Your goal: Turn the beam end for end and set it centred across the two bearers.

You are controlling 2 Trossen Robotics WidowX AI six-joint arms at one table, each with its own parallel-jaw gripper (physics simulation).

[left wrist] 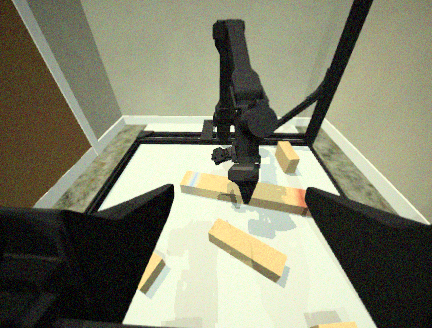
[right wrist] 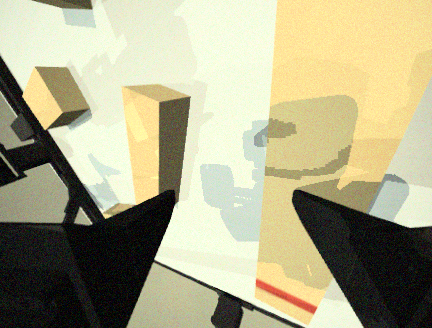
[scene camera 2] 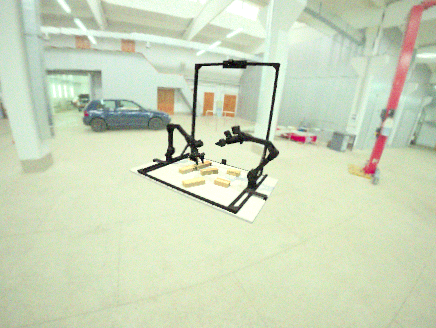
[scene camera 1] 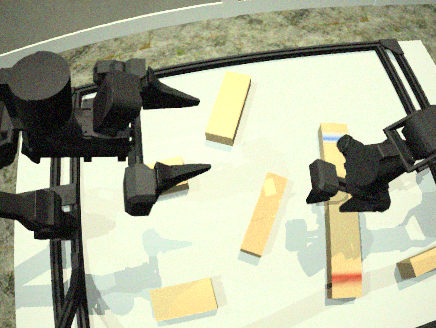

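The long wooden beam lies flat, its blue band toward the top of scene camera 1 and its red band toward the bottom. My right gripper is open over the beam's middle, offset to its left side; one finger overlaps the beam in the right wrist view. My left gripper is open and empty, high above the table at the left. Plain blocks lie apart from the beam: one in the middle and one at upper centre. Which blocks are the bearers I cannot tell.
Other blocks lie at the lower left, at the right edge, and partly hidden under my left gripper. A black frame borders the white table. A blue car stands in the background.
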